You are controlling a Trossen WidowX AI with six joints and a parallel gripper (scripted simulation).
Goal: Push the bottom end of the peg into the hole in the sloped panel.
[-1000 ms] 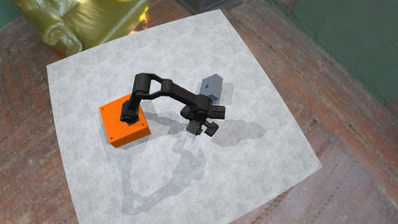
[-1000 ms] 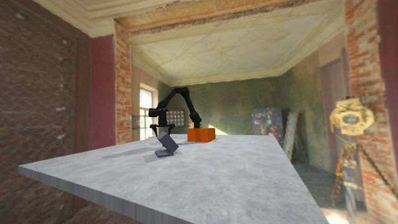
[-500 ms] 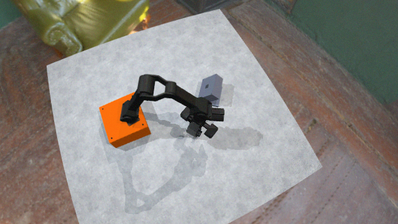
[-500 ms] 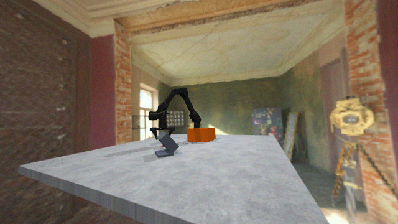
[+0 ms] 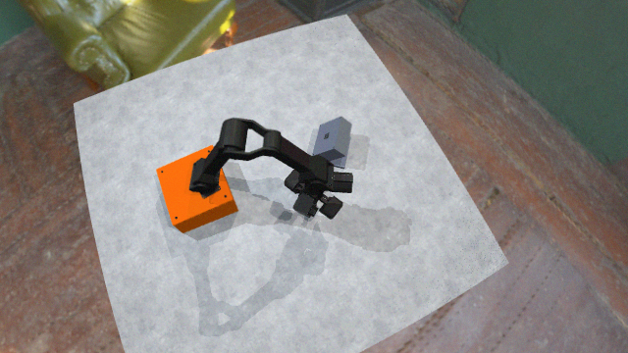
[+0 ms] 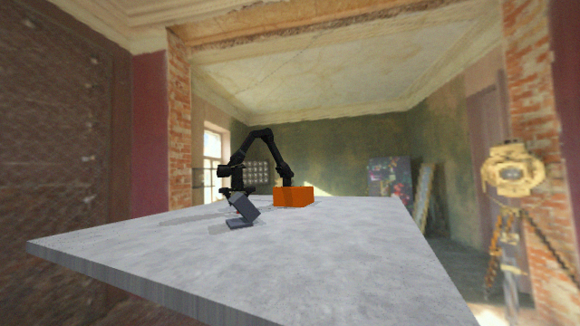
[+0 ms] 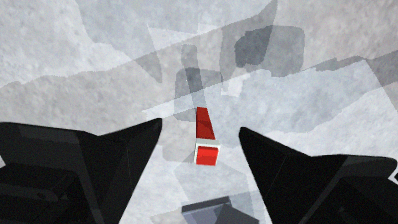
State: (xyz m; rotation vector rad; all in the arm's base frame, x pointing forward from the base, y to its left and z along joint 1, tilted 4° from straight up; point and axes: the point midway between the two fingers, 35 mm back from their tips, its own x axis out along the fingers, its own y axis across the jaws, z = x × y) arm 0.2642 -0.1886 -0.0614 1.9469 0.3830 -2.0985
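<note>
My gripper tip is now 2 cm below the red square peg. Also, from my gripper tip: grey sloped panel: 17 cm ahead, 15 cm to the left, 3 cm above.
</note>
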